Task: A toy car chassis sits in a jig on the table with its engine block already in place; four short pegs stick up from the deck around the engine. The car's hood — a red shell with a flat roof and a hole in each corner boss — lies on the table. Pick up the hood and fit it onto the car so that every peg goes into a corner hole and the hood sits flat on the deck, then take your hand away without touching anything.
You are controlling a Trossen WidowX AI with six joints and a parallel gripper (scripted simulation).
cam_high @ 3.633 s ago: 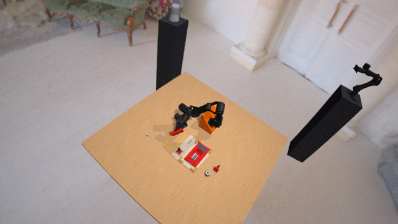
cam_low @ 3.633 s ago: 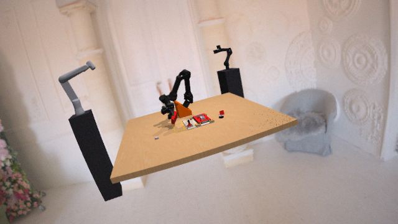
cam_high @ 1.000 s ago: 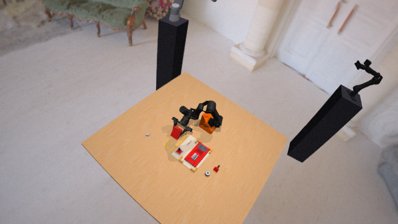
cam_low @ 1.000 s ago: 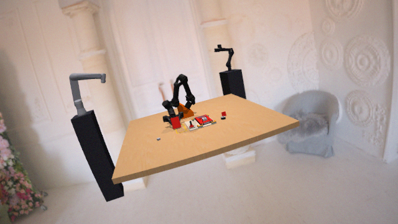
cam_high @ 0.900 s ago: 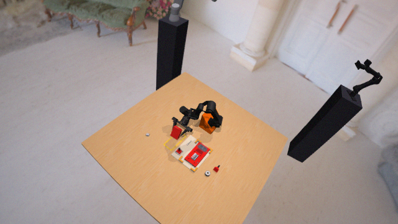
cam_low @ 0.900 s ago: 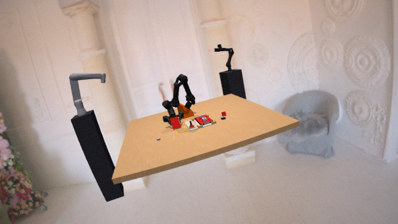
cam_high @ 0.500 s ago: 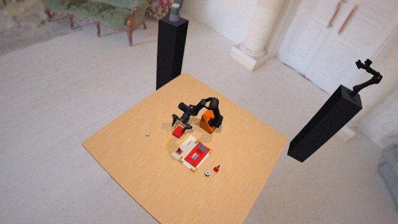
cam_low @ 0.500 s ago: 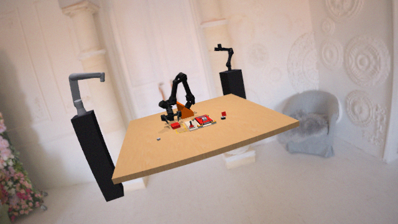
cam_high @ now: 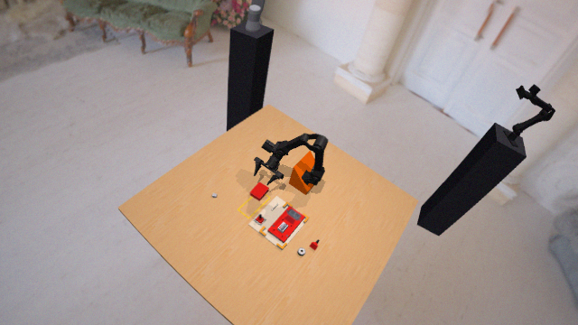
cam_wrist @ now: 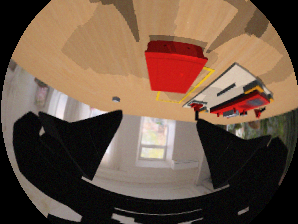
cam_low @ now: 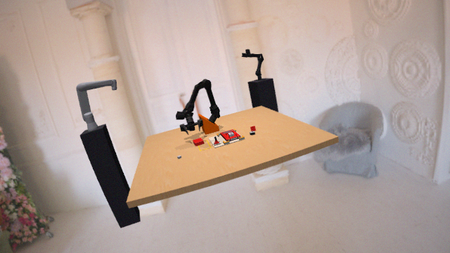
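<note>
Now: the red hood 20 mm ahead of my gripper tip, 10 mm to the left of it and 70 mm below it. Round my gripper tip: jig 130 mm ahead, 220 mm to the left, 80 mm below; grey wheel 210 mm ahead, 390 mm to the left, 80 mm below.
</note>
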